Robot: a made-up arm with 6 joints.
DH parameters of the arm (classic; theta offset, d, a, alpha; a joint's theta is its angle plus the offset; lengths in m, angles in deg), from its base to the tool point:
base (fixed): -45 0 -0.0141 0
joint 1: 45 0.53 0.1 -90
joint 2: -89.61 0 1.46 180
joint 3: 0.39 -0.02 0.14 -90
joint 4: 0 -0.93 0.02 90
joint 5: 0 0.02 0.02 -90
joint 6: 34.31 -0.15 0 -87.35
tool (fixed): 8.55 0 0 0
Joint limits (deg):
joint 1: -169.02..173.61
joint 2: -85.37..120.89
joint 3: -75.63..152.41
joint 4: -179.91..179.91
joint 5: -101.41..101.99
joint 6: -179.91..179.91
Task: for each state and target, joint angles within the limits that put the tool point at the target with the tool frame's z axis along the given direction. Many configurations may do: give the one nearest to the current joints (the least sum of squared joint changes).
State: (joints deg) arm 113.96 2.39 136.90 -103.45 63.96 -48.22
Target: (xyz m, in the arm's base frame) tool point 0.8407 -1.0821 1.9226 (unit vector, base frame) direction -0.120 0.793 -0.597
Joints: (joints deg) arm 122.21 -21.49 152.26 -106.18 75.00 -88.63
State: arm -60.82 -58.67 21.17 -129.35 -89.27 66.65
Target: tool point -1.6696 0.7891 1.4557 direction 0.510 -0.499 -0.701
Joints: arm -20.60 -85.24 29.50 -79.92 -101.41 75.91
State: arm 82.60 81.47 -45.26 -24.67 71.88 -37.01
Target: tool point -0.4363 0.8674 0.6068 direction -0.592 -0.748 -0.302
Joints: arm 116.12 41.78 -72.86 1.83 69.07 -4.62
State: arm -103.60 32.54 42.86 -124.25 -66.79 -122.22
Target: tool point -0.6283 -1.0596 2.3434 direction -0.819 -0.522 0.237
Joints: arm -126.38 7.28 18.65 -116.33 -75.50 -112.56
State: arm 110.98 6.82 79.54 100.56 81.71 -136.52
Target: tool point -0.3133 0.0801 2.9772 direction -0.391 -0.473 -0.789
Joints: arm 134.04 9.74 98.55 106.55 51.49 -137.24
